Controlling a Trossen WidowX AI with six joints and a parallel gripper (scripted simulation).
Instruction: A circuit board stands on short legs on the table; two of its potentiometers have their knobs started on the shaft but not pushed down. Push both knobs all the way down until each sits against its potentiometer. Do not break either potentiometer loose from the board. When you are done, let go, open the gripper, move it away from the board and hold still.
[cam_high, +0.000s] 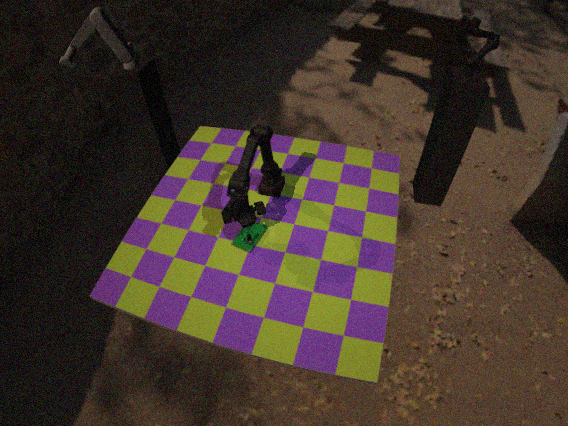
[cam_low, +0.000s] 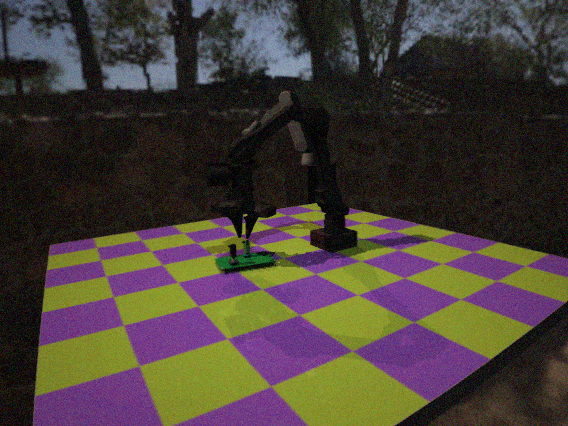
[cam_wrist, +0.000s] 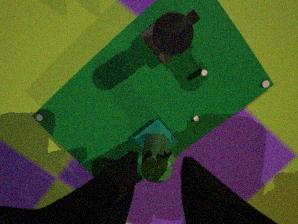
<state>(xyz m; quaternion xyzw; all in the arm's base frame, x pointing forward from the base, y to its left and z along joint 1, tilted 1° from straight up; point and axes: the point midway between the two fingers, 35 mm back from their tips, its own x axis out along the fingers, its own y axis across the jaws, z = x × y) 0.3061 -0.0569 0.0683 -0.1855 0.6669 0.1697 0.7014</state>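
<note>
Right now the green knob is 10 mm behind my gripper tip, 10 mm to the right of it and 30 mm below it. From my gripper tip the other things lie so: dark knob (50 mm ahead, 30 mm to the left, 20 mm below).
</note>
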